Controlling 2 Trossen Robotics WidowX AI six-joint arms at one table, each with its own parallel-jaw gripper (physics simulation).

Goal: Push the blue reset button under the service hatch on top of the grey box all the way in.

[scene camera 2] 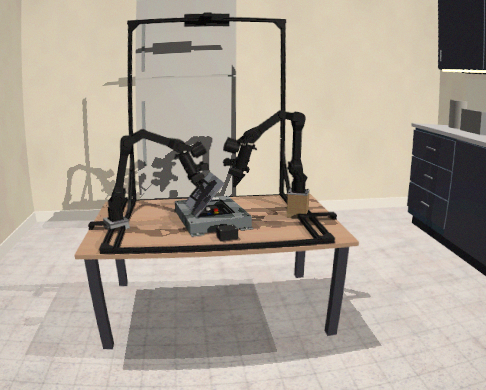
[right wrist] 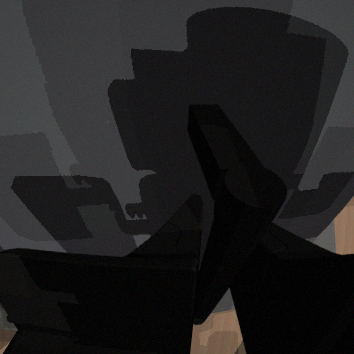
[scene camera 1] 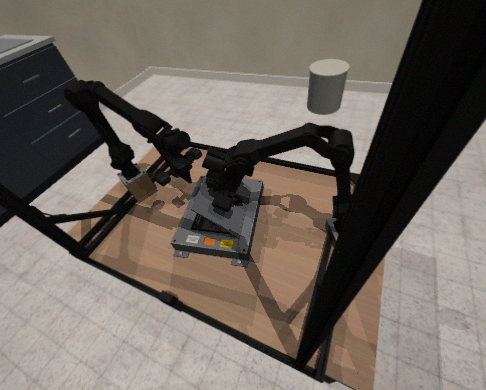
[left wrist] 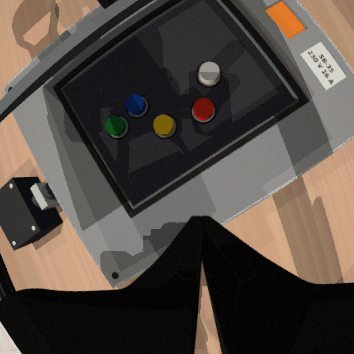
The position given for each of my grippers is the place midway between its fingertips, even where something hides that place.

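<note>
I can see a service hatch point(scene camera 2: 198, 200). The hatch point(right wrist: 118, 118) shows as well in the right wrist view, and the left wrist view also shows the hatch point(left wrist: 98, 25). My left gripper point(scene camera 1: 190, 183) is shut and holds nothing, and the left wrist view shows my left gripper point(left wrist: 199, 223) too. I also see my right gripper point(scene camera 1: 224, 194), and the right wrist view shows my right gripper point(right wrist: 206, 203) as well.
</note>
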